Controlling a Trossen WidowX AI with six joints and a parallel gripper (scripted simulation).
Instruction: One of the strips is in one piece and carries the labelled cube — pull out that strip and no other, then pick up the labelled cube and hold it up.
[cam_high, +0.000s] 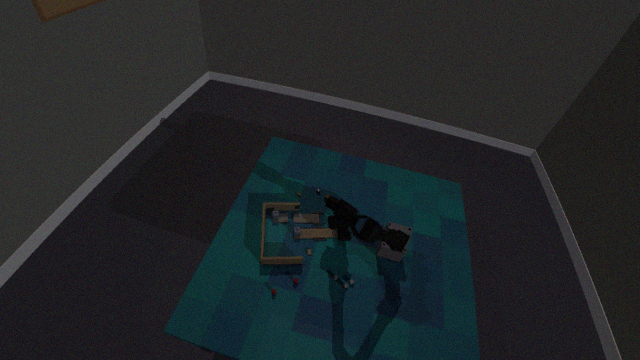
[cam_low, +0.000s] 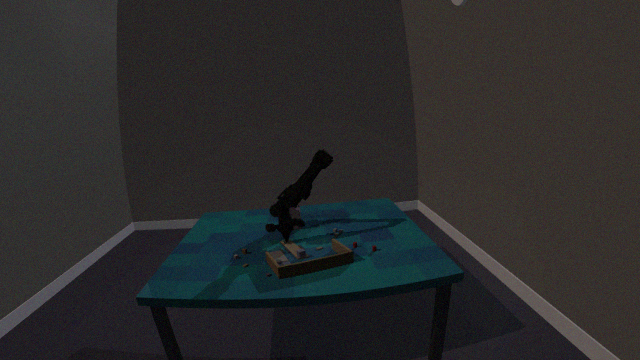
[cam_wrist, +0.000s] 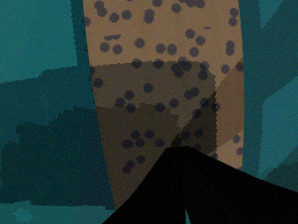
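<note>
Right now the strip is 19 cm ahead of my gripper tip and 2 cm to the right of it.
</note>
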